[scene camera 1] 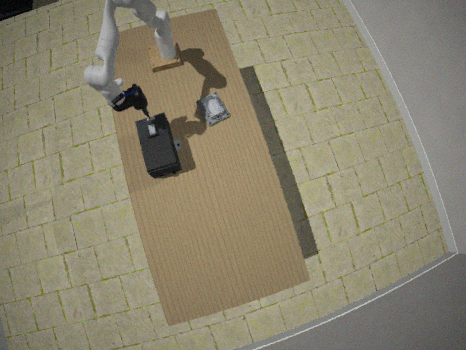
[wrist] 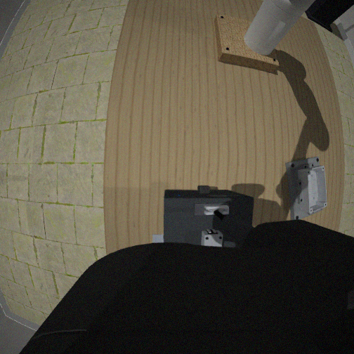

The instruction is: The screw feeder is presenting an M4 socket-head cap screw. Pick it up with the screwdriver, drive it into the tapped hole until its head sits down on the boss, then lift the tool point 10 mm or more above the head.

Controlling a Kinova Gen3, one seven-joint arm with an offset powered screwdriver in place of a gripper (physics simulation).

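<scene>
The screw feeder (scene camera 1: pixel 162 152) (wrist: pixel 182 220) is a black box with a small bright slot piece (wrist: pixel 204 210) and a pale plate (wrist: pixel 212 239) on it. My screwdriver (scene camera 1: pixel 148 117) (wrist: pixel 219 214) points down at the feeder's end nearer the robot base; its dark tip shows against the bright slot piece in the wrist view. Whether the tip touches anything there, or bears a screw, is too small to tell. The screw cannot be made out. A grey metal housing (scene camera 1: pixel 214 106) (wrist: pixel 316 192) stands apart on the table; its tapped hole and boss cannot be picked out.
The robot's base stands on a wooden block (scene camera 1: pixel 167 65) (wrist: pixel 235 42) at one end of the wooden table (scene camera 1: pixel 225 215) (wrist: pixel 155 100). A small grey tab (scene camera 1: pixel 178 145) (wrist: pixel 158 238) sticks out from the feeder's side. The black tool body (wrist: pixel 200 295) hides the lower wrist view.
</scene>
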